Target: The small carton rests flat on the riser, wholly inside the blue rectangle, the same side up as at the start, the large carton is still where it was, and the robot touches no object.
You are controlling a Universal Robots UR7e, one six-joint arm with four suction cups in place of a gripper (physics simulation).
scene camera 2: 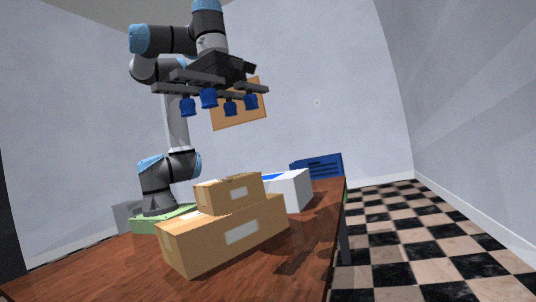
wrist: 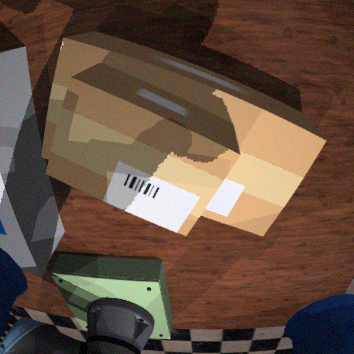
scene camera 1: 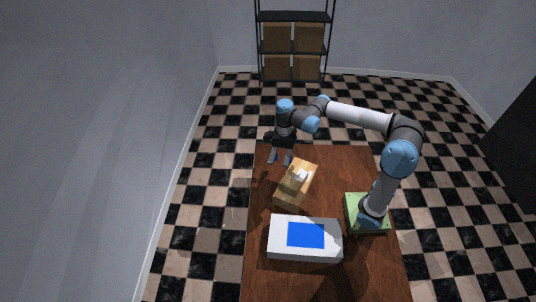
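The small carton rests on top of the large carton, with a white barcode label on its upper face. The large carton lies on the table at an angle to the riser. The white riser stands beside it, apart, with the blue rectangle uncovered on its top. My gripper is open, its four blue suction cups in the air above the cartons' level, touching neither. In scene camera 1 it appears towards the table's far left corner.
The arm's base stands on a green block at the right of the table in scene camera 1. A blue box shows behind the riser. A shelf rack with cartons stands by the far wall.
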